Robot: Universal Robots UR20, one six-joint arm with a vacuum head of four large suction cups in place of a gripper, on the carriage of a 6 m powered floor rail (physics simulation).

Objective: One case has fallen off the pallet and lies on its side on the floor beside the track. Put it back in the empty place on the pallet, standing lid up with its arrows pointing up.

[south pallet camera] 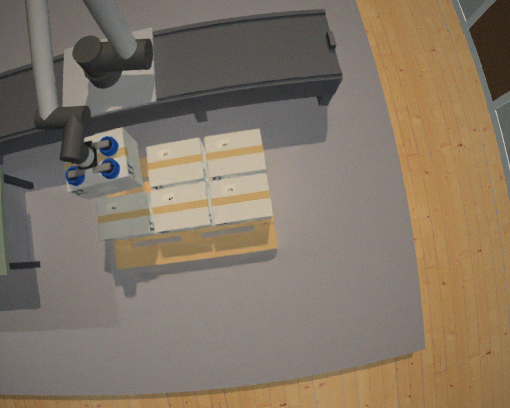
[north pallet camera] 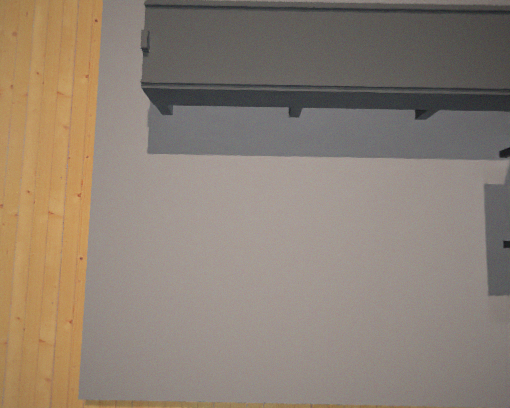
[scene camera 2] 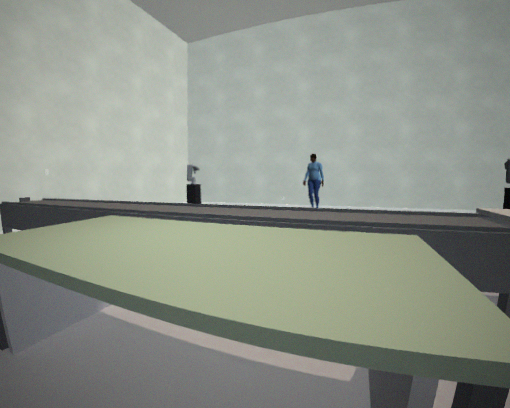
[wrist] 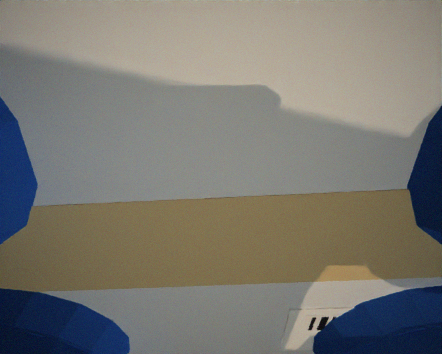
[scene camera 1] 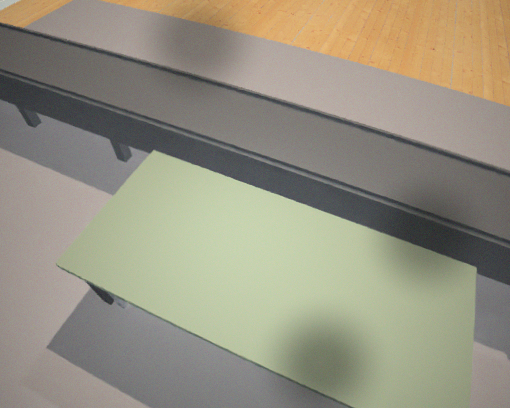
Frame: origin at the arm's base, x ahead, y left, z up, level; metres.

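Seen in the pictures: hand, its tool point: [wrist: 221, 231]; arm's base, origin of its link: [south pallet camera: 106, 72].
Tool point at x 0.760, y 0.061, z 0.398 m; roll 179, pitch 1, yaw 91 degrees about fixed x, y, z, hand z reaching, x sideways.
Offsets run from my tool point to a thing's top centre. Level surfaces: height alone.
A white case @(0.011 m back, 0.005 m left, 0.028 m up) [south pallet camera: 125, 175] [wrist: 220, 125] with a tan tape band hangs level, lid up, under my suction head [south pallet camera: 92, 160] [wrist: 221, 240] in the south pallet camera view. Its blue cups are on the case's top. Dark marks show on its sides, too small there to tell which way arrows point. The case is above and slightly left of the empty back-left place of the wooden pallet [south pallet camera: 145, 256], whose bare boards partly show beside it. Its height over the boards is hard to tell. Several cases stand on the pallet, one @(0.238 m ahead, 0.052 m right, 0.533 m down) [south pallet camera: 124, 225] in front of the empty place and one @(0.061 m back, 0.350 m left, 0.533 m down) [south pallet camera: 175, 175] to its right.
The dark floor rail [south pallet camera: 240, 60] [scene camera 1: 250, 120] [north pallet camera: 320, 50] runs behind the pallet, with the white carriage [south pallet camera: 137, 85] on it. A green table @(0.438 m down) [scene camera 1: 240, 250] [scene camera 2: 250, 270] stands left of the pallet. A person [scene camera 2: 314, 172] is far behind the rail.
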